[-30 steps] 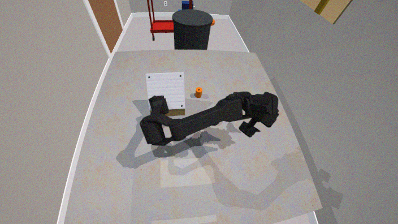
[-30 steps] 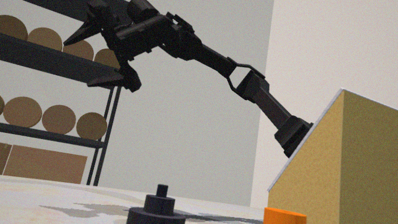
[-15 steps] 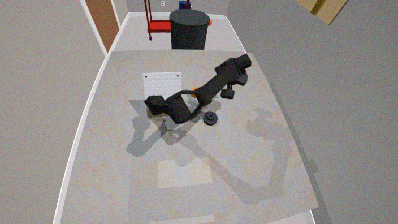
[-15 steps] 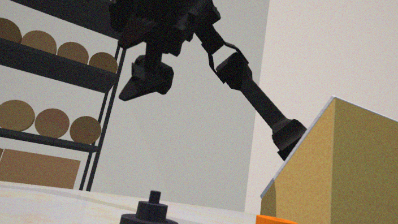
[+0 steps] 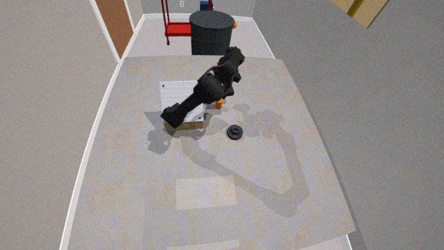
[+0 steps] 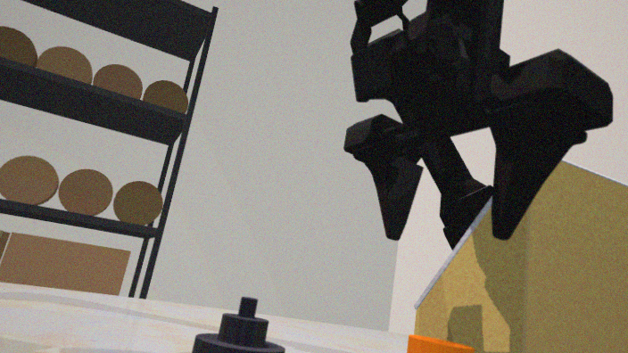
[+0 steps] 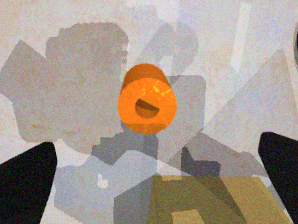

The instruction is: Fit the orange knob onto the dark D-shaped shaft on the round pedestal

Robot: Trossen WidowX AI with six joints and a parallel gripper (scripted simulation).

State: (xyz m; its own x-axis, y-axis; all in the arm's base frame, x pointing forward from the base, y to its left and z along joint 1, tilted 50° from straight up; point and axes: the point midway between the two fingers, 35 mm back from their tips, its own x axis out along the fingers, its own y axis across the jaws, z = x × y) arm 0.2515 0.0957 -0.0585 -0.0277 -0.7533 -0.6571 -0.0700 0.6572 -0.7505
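My gripper tip is 100 mm above the orange knob and 10 mm past it. The rest, counted from my gripper tip: dark round pedestal: 190 mm to the right, 90 mm below, 50 mm ahead.
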